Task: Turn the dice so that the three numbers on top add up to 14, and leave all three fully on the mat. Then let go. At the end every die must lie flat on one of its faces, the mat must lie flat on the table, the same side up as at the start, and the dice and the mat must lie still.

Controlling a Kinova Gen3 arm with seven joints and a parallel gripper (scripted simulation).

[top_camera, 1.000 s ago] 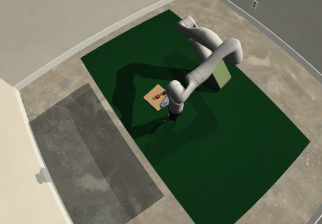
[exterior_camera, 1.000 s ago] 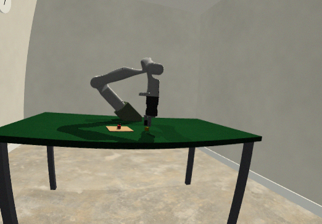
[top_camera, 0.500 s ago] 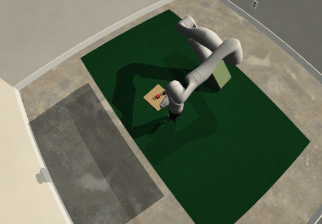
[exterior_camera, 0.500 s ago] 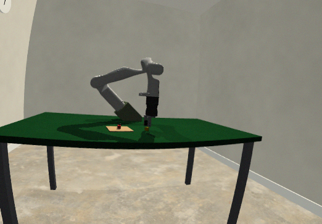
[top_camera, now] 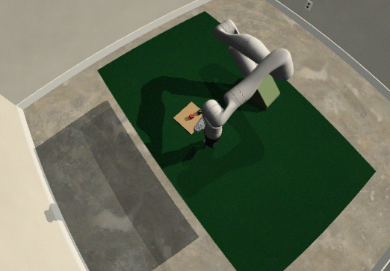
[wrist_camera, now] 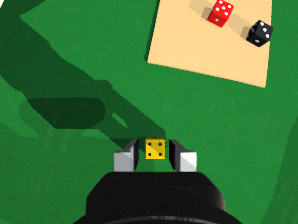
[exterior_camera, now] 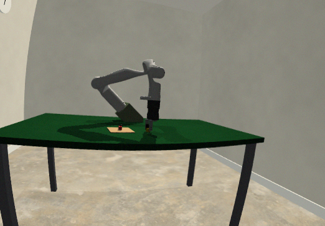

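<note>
The yellow die lies 2 cm below my hand. The rest, counted from my hand: black die: 7 cm behind, 16 cm to the right, 1 cm below; tan mat: 2 cm behind, 17 cm to the right, 2 cm below; red die: 2 cm behind, 17 cm to the right, 1 cm below.
</note>
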